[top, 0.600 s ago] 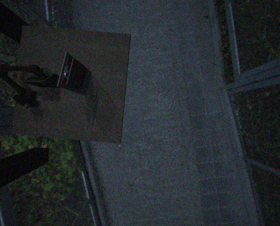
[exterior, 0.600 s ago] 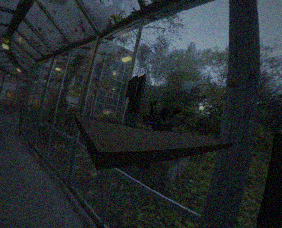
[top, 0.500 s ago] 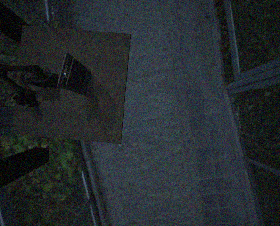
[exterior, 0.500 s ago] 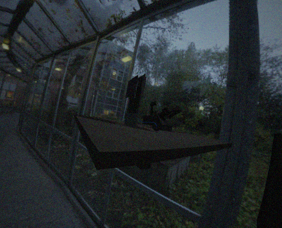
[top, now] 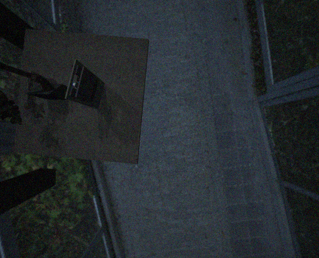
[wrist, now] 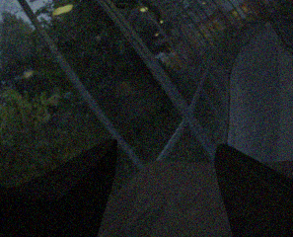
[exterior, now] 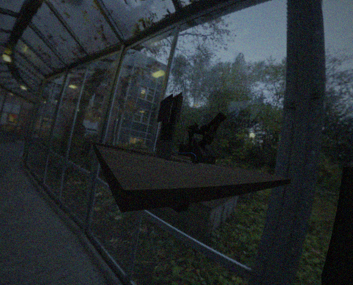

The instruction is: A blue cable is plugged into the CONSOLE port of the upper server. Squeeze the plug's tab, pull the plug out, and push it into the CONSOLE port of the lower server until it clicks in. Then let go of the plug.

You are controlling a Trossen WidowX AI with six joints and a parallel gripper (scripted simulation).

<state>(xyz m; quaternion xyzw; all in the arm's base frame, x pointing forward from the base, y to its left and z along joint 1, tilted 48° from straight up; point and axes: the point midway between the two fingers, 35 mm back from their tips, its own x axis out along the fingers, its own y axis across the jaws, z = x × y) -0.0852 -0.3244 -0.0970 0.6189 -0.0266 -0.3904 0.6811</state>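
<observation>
Right now the blue plug is 470 mm ahead of my gripper tip, 280 mm to the left of it and 70 mm above it.
</observation>
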